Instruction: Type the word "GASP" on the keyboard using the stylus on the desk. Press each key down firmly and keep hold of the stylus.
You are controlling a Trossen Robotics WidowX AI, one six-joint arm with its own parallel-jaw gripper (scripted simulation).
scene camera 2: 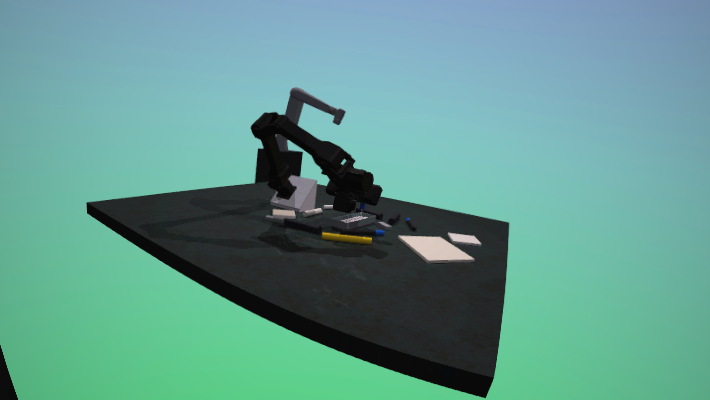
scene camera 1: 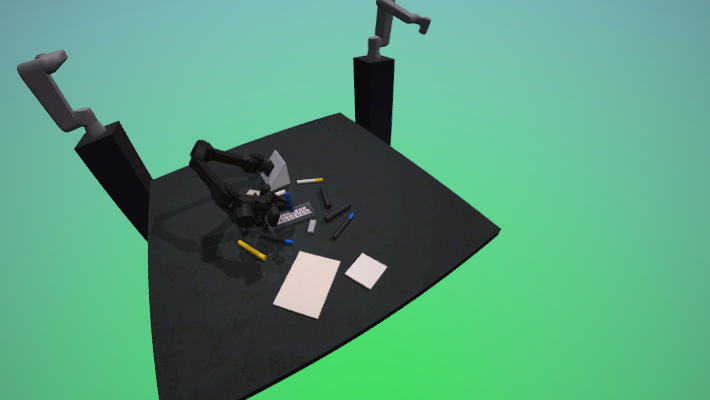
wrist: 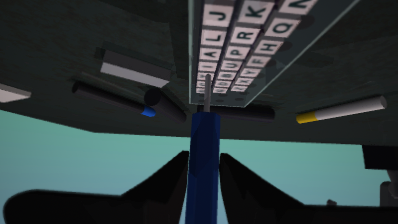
gripper: scene camera 2; scene camera 1; wrist 204,159
same spot on gripper: [scene camera 2: 344,198] = [scene camera 1: 256,215]
